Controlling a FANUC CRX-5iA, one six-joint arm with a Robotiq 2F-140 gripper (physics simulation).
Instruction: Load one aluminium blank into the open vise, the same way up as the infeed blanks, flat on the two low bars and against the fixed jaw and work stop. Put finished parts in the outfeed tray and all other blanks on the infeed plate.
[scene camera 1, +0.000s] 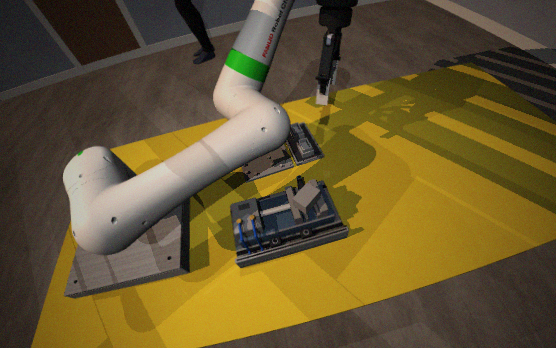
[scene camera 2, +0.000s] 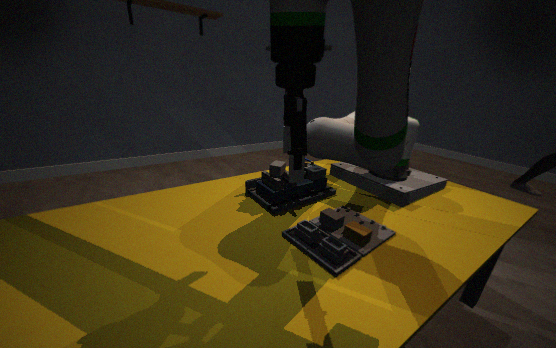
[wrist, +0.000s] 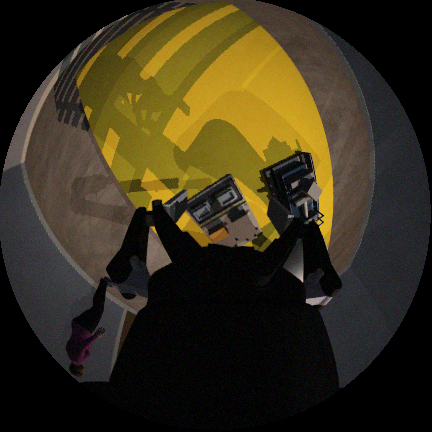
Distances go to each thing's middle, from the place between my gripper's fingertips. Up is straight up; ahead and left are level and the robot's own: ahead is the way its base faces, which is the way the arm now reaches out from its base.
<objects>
Right now the outfeed tray (scene camera 2: 312, 252) is 70 mm behind my hand, 60 mm to the left of it and 220 mm below it. Also, from my hand: infeed plate (scene camera 2: 379, 235) (210 mm behind, 60 mm to the left, 220 mm below).
</objects>
